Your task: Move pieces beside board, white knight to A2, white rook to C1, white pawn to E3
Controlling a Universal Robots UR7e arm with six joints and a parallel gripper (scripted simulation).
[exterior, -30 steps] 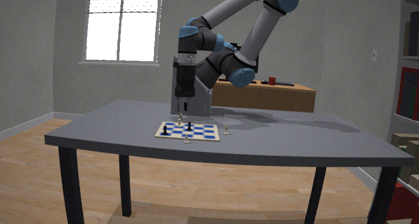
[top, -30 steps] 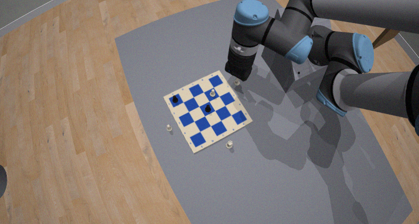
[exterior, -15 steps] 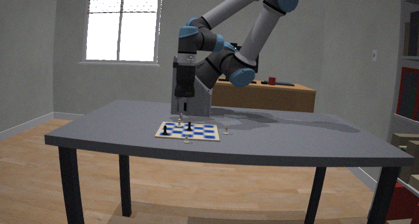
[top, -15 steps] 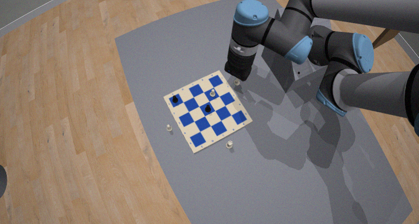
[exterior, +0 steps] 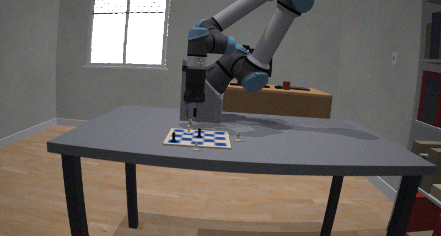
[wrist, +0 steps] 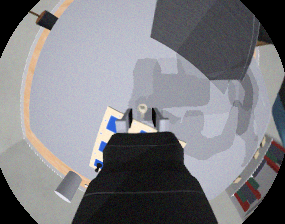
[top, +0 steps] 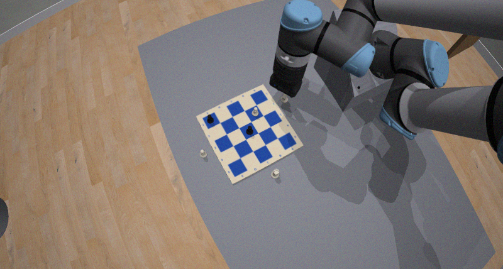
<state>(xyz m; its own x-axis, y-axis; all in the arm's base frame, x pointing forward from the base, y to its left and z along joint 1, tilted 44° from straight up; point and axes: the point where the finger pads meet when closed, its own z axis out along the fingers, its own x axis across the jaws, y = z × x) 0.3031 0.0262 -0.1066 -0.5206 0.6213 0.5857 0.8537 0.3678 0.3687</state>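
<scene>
Right now my hand is 5 cm above the white knight. From my hand the other things lie so: white rook: 18 cm to the left, 13 cm ahead, 5 cm below; then chessboard: 14 cm ahead, 6 cm below, 5 cm to the left.
</scene>
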